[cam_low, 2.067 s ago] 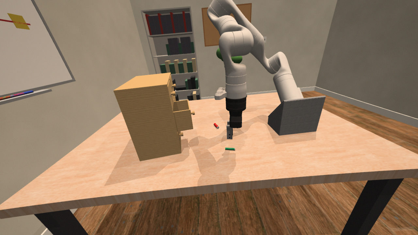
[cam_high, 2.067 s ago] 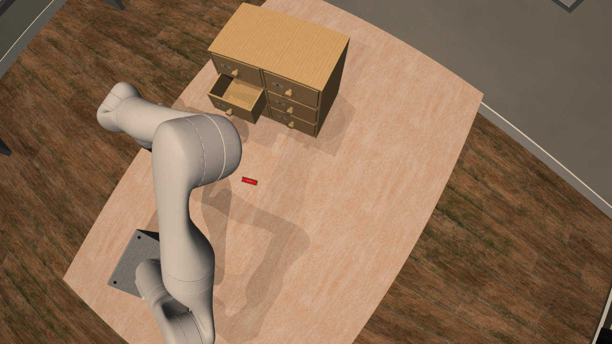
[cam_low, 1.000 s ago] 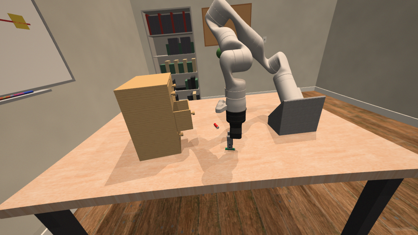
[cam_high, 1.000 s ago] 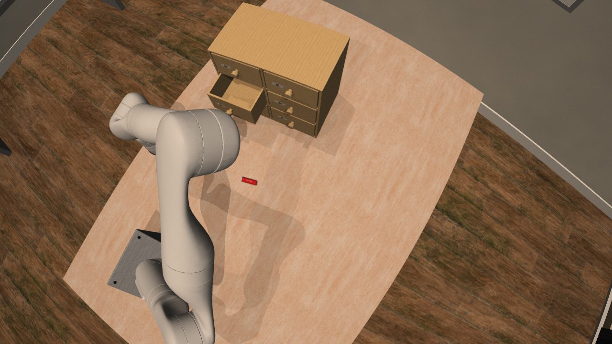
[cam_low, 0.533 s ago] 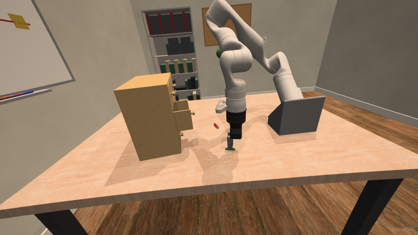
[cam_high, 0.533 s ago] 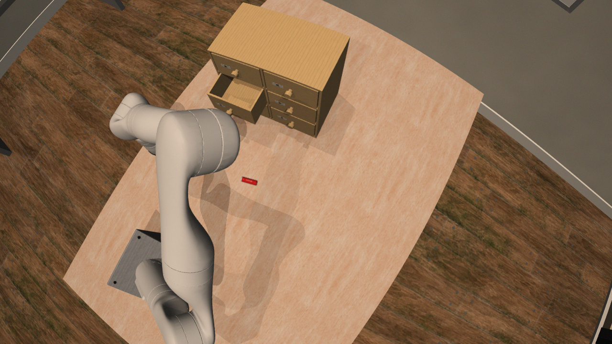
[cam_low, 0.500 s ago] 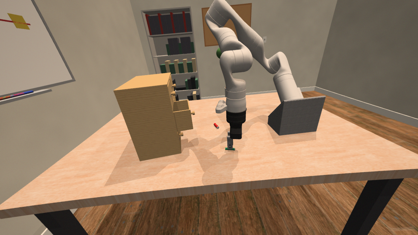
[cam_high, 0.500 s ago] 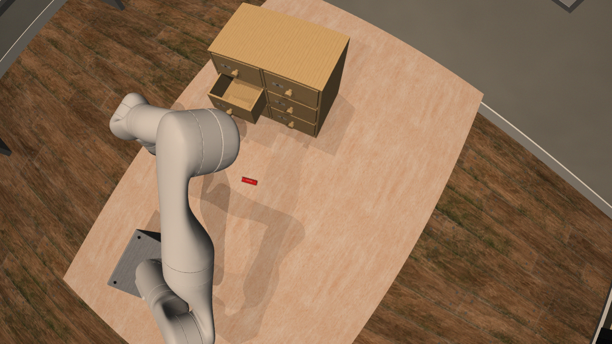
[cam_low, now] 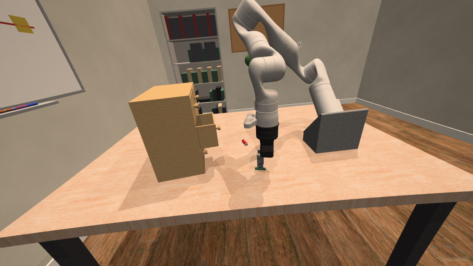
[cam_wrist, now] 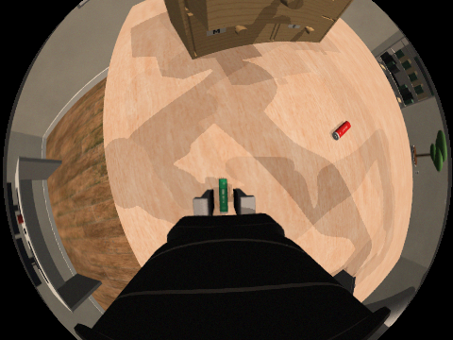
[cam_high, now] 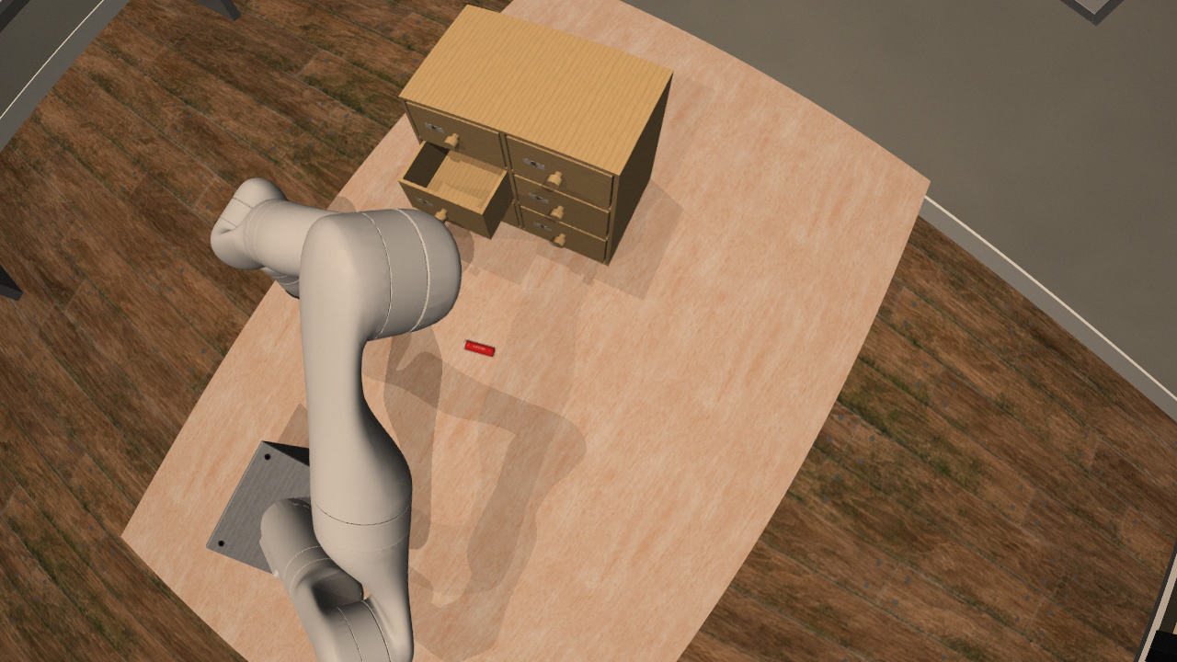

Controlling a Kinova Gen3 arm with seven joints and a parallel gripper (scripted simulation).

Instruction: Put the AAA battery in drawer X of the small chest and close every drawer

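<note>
Right now my hand is 3 cm above the green AAA battery. Also, from my hand: red battery: 22 cm to the right, 4 cm ahead, 3 cm below.
</note>
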